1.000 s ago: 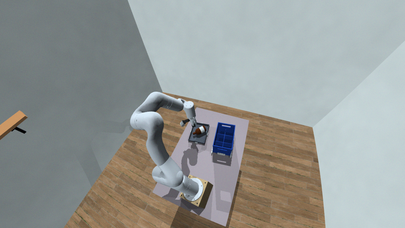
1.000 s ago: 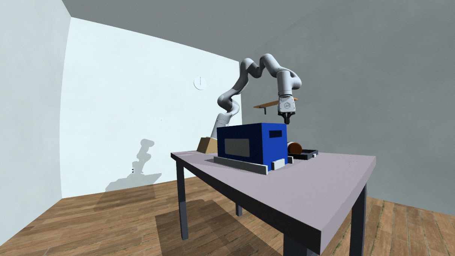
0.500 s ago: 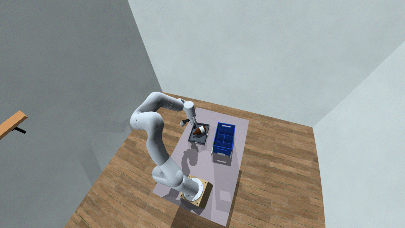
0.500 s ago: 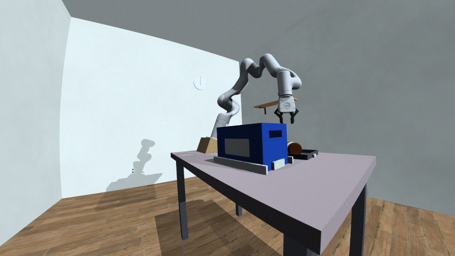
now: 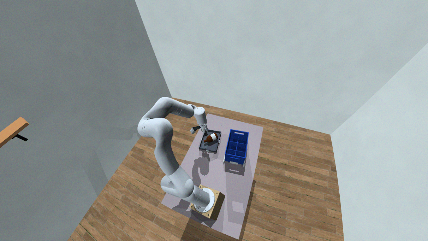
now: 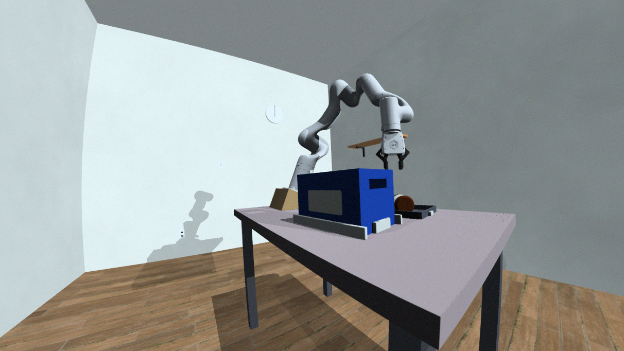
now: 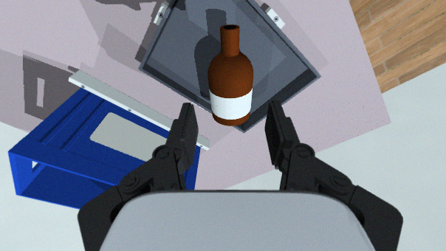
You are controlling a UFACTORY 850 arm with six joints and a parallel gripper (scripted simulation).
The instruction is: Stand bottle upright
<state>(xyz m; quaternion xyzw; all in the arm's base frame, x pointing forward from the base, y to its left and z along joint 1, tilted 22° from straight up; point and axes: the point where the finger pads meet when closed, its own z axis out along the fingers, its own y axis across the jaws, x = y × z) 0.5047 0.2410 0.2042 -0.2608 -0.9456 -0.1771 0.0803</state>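
The brown bottle lies 16 cm below my hand, 4 cm ahead of it and 3 cm to the right of it. Round my hand: blue crate (32 cm to the right, 12 cm below, 6 cm ahead); then dark grey tray (19 cm below, 4 cm ahead, 3 cm to the right).
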